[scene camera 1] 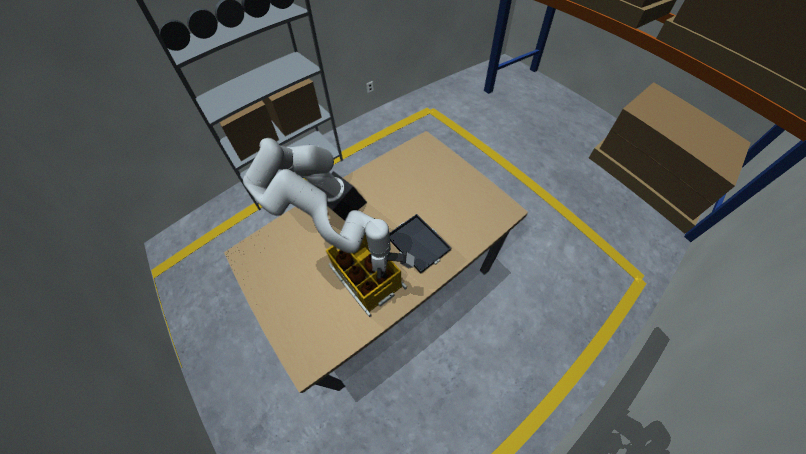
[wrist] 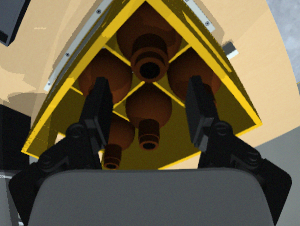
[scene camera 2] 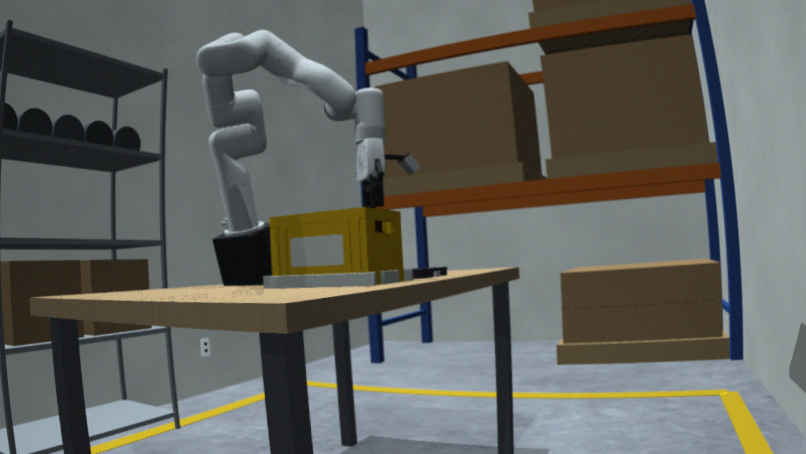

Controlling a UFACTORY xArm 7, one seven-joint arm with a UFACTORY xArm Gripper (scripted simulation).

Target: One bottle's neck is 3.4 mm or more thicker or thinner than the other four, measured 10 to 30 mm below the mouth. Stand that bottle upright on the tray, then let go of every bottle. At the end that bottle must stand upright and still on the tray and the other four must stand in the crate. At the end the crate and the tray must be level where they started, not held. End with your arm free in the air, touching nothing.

I see my gripper, a dark grey tray and a crate.
My gripper also shows in the wrist view.
